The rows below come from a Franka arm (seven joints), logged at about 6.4 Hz.
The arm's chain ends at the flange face. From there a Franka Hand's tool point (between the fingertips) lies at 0.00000 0.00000 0.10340 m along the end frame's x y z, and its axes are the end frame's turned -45 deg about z.
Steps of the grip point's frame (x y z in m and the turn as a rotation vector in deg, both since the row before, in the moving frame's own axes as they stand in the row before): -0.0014, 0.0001, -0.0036, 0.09, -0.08, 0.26; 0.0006, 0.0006, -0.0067, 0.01, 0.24, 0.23; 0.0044, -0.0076, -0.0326, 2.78, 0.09, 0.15; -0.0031, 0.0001, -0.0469, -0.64, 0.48, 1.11; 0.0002, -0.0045, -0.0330, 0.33, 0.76, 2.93; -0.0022, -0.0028, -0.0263, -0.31, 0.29, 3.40
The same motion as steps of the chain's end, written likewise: -0.0007, 0.0011, -0.0036, 0.01, -0.12, 0.26; 0.0006, 0.0003, -0.0067, 0.18, 0.16, 0.23; 0.0012, -0.0048, -0.0325, 2.03, -1.90, 0.15; -0.0035, 0.0020, -0.0469, -0.11, 0.79, 1.11; -0.0036, -0.0019, -0.0330, 0.77, 0.30, 2.93; -0.0043, -0.0005, -0.0263, -0.01, 0.42, 3.40
